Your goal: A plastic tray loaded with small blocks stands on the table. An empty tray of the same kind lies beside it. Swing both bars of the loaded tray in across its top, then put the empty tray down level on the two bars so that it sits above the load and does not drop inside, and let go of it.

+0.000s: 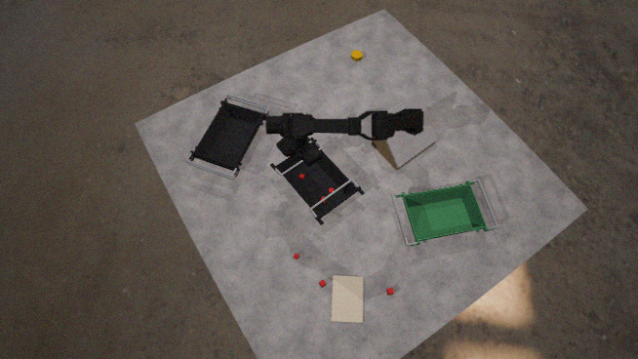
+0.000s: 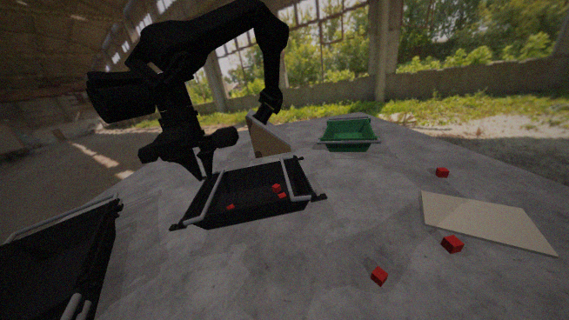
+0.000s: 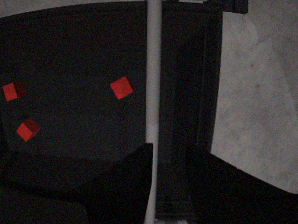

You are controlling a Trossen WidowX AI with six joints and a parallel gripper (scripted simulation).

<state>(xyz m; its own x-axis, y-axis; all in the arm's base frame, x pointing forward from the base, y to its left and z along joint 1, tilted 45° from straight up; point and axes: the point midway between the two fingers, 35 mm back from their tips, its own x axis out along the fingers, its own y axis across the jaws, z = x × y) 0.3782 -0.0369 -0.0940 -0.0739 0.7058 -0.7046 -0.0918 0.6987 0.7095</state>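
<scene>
Right now my gripper tip is 44 cm to the right of the green tray, 31 cm past it and 5 cm above it. The rest, counted from my gripper tip: yellow disc (51 cm behind, 36 cm to the right, 8 cm below); beige card (50 cm to the left, 13 cm ahead, 9 cm below).
</scene>
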